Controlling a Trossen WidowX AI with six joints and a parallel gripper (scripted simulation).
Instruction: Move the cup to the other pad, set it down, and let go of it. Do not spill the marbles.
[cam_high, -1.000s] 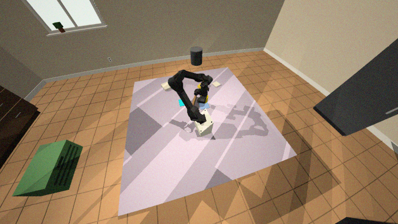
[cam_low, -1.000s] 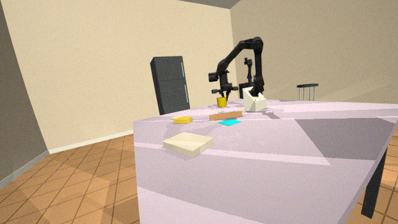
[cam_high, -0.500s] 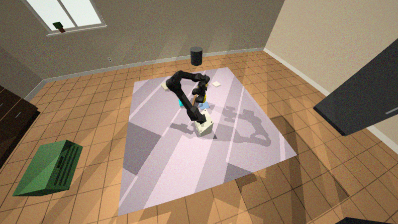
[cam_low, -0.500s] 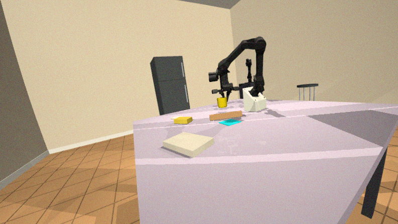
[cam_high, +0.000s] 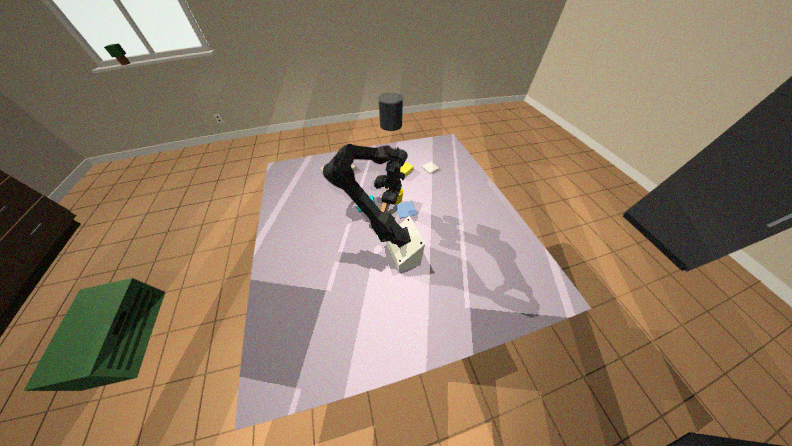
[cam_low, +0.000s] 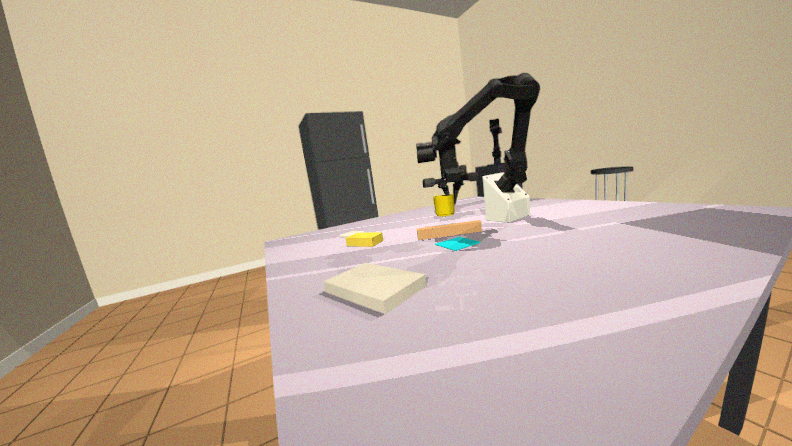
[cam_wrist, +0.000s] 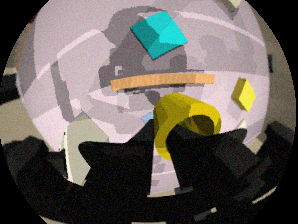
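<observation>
Right now my gripper tip is 130 mm to the right of the teal pad, 100 mm above it and 90 mm short of it. Round my gripper tip: wooden bar: 90 mm below, 50 mm ahead, 30 mm to the left; yellow cup: 20 mm to the right, 20 mm ahead; light blue pad: 100 mm below, 60 mm to the right.
</observation>
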